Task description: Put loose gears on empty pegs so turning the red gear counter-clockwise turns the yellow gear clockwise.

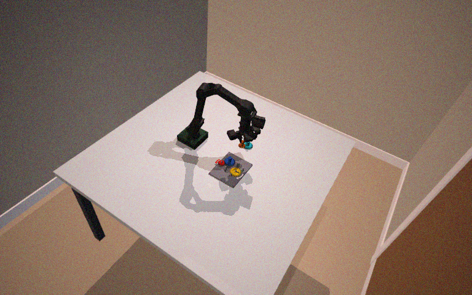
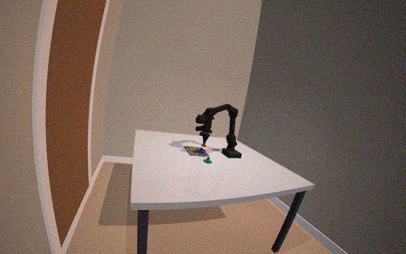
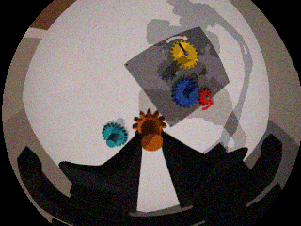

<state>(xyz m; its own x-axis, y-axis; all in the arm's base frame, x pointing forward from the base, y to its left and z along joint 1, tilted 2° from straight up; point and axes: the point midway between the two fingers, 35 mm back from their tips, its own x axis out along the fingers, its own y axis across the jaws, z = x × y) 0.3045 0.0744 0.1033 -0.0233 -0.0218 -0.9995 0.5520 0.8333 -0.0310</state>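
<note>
My gripper tip is now 100 mm above the blue gear, 80 mm to the left of it and 20 mm past it. The rest, counted from my gripper tip: orange gear (10 mm below); then red gear (120 mm to the right, 100 mm below, 50 mm behind); then teal gear (100 mm to the left, 100 mm below, 10 mm behind).
</note>
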